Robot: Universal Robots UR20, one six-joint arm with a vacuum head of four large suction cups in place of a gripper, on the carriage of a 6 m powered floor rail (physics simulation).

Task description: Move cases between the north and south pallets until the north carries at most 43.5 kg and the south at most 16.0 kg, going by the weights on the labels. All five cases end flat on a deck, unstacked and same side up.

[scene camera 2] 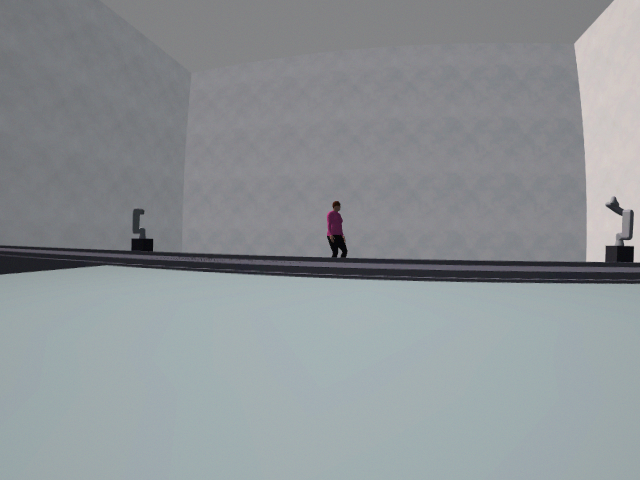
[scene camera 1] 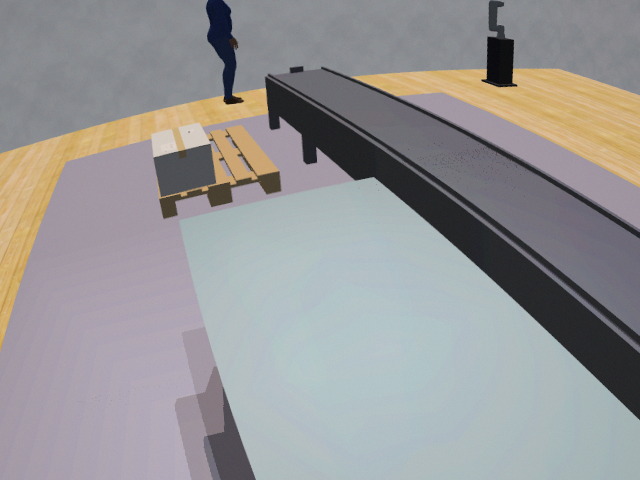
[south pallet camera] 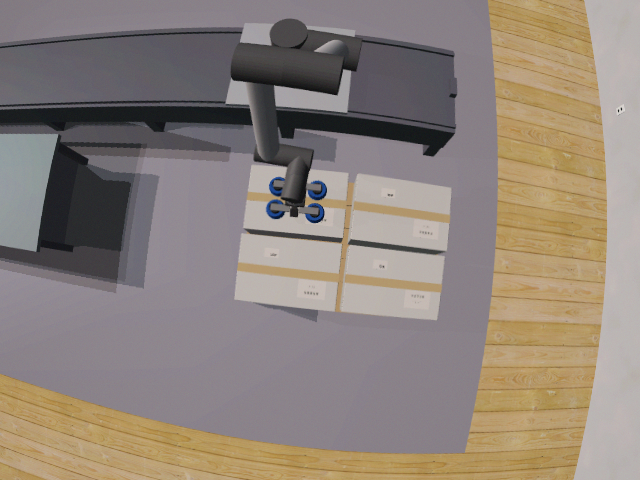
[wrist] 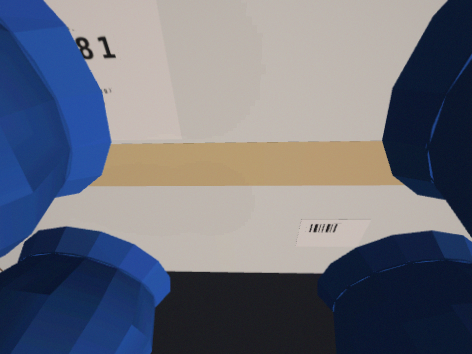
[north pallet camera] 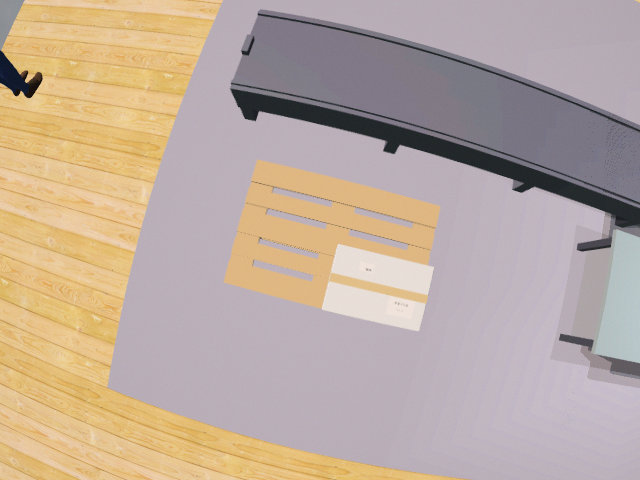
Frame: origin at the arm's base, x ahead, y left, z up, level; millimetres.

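Where they show: hand, tool point: (wrist: 243, 215).
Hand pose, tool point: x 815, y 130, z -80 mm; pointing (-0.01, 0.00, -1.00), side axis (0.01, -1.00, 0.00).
Things, the pixels of their top centre, and the offset from my tool point. Level surfaces: height alone.
- upper-left case, top centre: (wrist: 253, 165) (south pallet camera: 296, 200) dx -18, dy -10, dz -86 mm
- upper-right, top centre: (south pallet camera: 403, 212) dx -13, dy +592, dz -50 mm
- lower-left, top centre: (south pallet camera: 287, 272) dx +386, dy -9, dz -67 mm
- lower-right, top centre: (south pallet camera: 395, 283) dx +385, dy +589, dz -91 mm
- pale table, surface height: dz +40 mm
My gripper (south pallet camera: 295, 199) (wrist: 242, 200), four blue suction cups, is open, close above the upper-left case (south pallet camera: 258, 219) (wrist: 225, 210) on the south pallet (south pallet camera: 351, 193). In the wrist view "81" shows on that case's label; its weight is hidden. Three more taped cases lie flat on this pallet: upper-right (south pallet camera: 382, 227), lower-left (south pallet camera: 273, 289) and lower-right (south pallet camera: 372, 299). The fifth case (scene camera 1: 186, 173) (north pallet camera: 361, 299) lies flat on one corner of the north pallet (scene camera 1: 258, 149) (north pallet camera: 310, 183). Label weights are too small to read in the pallet views.
A long dark conveyor (scene camera 1: 465, 165) (north pallet camera: 361, 62) (south pallet camera: 129, 67) runs beside both pallets. A pale table (scene camera 1: 336, 310) (scene camera 2: 310, 361) (north pallet camera: 620, 299) (south pallet camera: 25, 191) stands between them. A person in blue (scene camera 1: 222, 51) stands beyond the north pallet; a person in pink (scene camera 2: 334, 224) is beyond the conveyor.
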